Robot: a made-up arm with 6 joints.
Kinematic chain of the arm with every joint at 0, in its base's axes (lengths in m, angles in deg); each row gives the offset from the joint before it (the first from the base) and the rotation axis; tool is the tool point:
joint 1: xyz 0 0 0.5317 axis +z
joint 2: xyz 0 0 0 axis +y
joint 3: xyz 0 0 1.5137 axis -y
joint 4: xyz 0 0 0 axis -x
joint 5: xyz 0.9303 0 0 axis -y
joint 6: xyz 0 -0.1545 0 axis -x
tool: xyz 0 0 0
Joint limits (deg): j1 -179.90..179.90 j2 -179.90..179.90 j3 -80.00..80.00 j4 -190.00..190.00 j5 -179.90..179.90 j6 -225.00..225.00
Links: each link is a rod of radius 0.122 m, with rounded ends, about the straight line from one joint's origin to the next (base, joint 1, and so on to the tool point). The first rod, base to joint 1, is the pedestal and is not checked.
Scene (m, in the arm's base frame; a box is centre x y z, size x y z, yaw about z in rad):
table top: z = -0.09
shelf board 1: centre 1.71 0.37 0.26 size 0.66 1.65 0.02 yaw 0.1
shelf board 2: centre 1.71 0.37 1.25 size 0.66 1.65 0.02 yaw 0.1
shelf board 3: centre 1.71 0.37 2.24 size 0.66 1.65 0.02 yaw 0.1
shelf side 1: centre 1.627 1.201 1.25 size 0.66 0.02 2 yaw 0.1
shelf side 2: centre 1.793 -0.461 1.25 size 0.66 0.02 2 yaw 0.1
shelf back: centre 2.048 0.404 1.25 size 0.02 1.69 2 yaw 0.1
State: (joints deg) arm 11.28 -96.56 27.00 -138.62 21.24 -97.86
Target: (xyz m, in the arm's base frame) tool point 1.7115 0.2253 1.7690
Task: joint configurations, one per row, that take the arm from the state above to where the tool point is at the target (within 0.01 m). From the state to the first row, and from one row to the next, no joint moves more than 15 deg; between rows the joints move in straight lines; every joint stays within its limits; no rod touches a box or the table.
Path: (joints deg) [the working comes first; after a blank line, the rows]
Joints at the target: 3.66 31.37 34.29 -138.45 21.24 -97.86
Straight joint move there: touches shelf board 3.

1: 10.08 -81.70 22.85 -137.99 21.24 -97.86
2: 8.88 -66.84 18.69 -137.35 21.24 -97.86
3: 7.69 -51.97 14.54 -136.72 21.24 -97.86
4: 6.49 -37.11 10.39 -136.09 21.24 -97.86
5: 5.29 -22.25 6.24 -135.45 21.24 -97.86
6: 4.09 -7.39 2.08 -134.82 21.24 -97.86
7: 2.89 7.48 -2.07 -134.19 21.24 -97.86
8: 3.15 15.44 10.05 -135.61 21.24 -97.86
9: 3.40 23.41 22.17 -137.03 21.24 -97.86
10: 3.66 31.37 34.29 -138.45 21.24 -97.86

